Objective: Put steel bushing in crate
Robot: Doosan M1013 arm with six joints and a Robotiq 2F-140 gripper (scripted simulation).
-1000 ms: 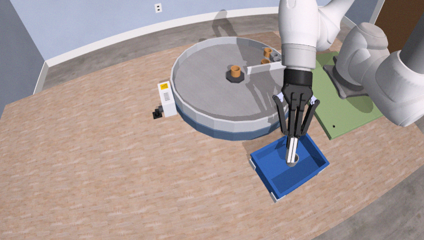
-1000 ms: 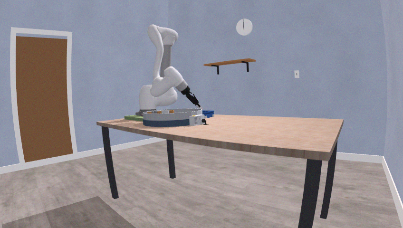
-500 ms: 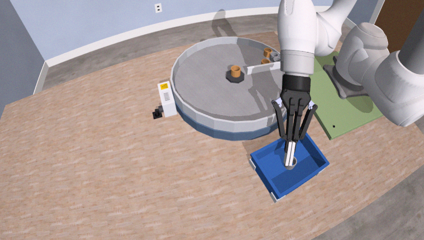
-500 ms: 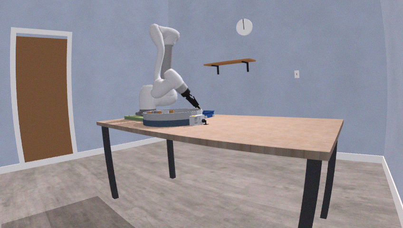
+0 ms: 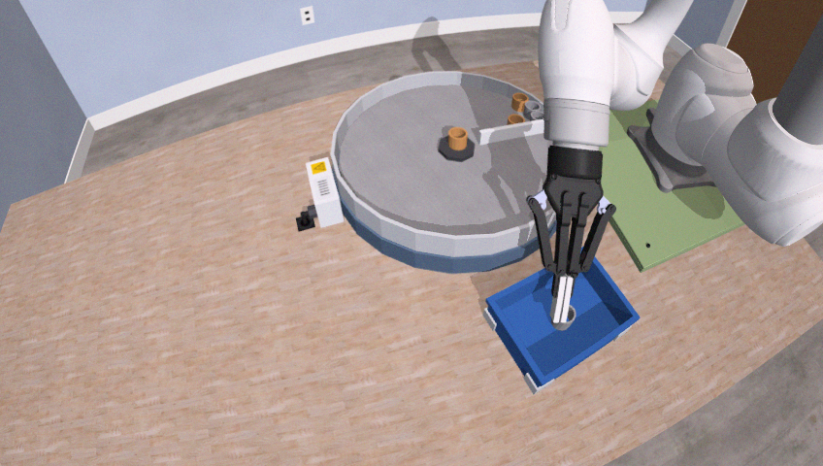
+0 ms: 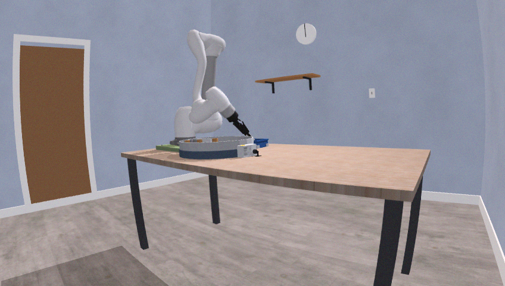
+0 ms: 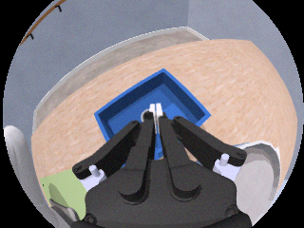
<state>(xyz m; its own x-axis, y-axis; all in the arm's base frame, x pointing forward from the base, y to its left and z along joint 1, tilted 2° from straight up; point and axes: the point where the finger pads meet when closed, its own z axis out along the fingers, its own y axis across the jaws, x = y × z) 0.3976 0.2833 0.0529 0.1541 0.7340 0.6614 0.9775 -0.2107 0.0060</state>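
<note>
Right now the blue crate is 4 cm below my hand, 1 cm to the left of it and 1 cm behind it. Round my hand: round grey turning table 31 cm to the right, 9 cm ahead, 1 cm below.
</note>
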